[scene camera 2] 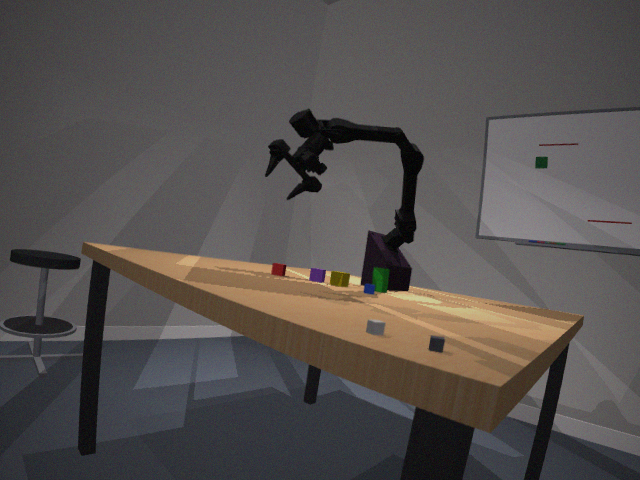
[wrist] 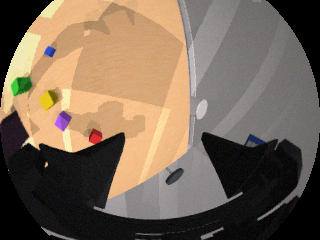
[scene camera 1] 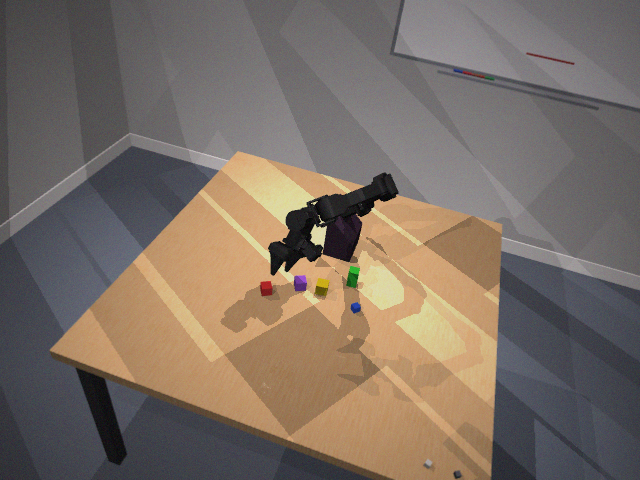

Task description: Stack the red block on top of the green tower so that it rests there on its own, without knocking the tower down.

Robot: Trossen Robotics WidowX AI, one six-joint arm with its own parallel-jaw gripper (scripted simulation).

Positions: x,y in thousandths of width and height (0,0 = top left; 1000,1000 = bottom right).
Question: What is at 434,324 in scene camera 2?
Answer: My gripper.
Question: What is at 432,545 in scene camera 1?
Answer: My gripper.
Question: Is my gripper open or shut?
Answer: Open.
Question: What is my gripper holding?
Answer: Nothing.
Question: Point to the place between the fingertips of my gripper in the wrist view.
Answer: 517,573
